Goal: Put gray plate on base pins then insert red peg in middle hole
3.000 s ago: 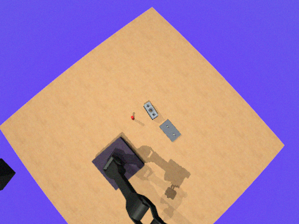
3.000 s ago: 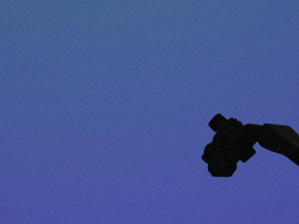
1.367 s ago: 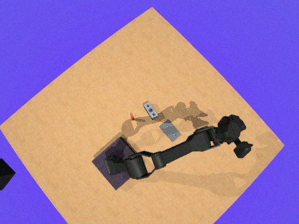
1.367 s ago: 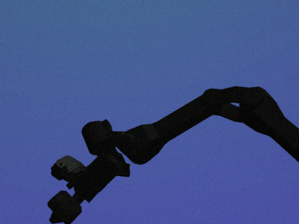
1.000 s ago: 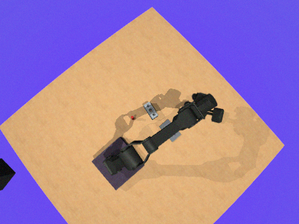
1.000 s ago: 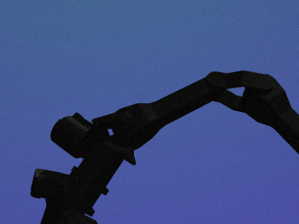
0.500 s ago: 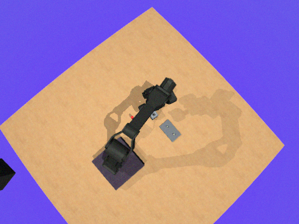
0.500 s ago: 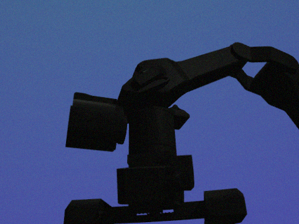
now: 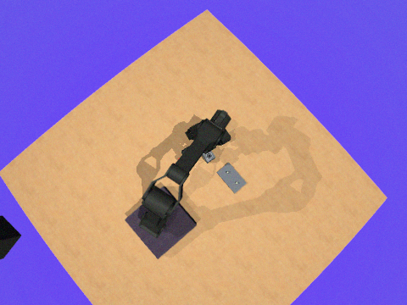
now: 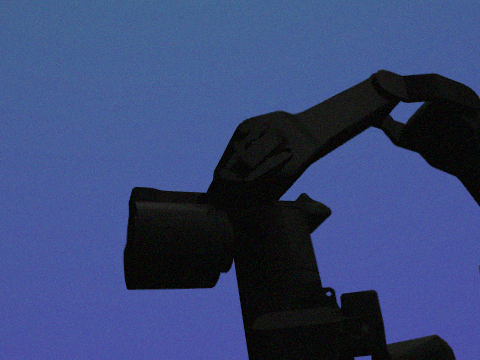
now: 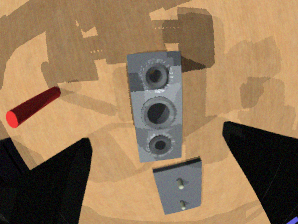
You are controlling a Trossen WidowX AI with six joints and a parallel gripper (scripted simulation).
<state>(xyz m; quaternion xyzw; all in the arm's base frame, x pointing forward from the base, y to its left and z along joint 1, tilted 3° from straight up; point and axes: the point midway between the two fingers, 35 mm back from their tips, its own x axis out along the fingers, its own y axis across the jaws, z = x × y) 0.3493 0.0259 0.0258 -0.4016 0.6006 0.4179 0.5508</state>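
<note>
Now: gripper tip 4 cm above the gray plate. Round my gripper tip: base: 1 cm behind, 16 cm to the right, 7 cm below; red peg: 10 cm behind, 6 cm to the left, 4 cm below.
</note>
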